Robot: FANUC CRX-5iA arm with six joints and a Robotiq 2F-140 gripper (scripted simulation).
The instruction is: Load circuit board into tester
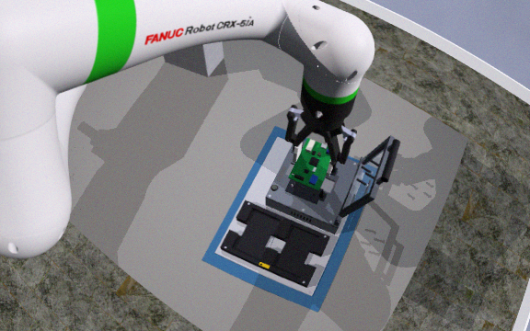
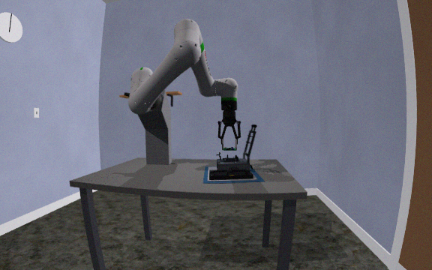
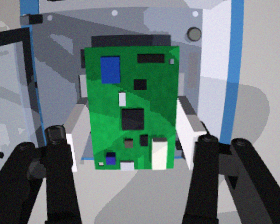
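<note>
Right now my hand is 20 mm above the green circuit board. From my hand the other things lie so: black latch hook (70 mm behind, 50 mm to the left, 70 mm below); lid (120 mm ahead, 20 mm to the left, 30 mm above).
</note>
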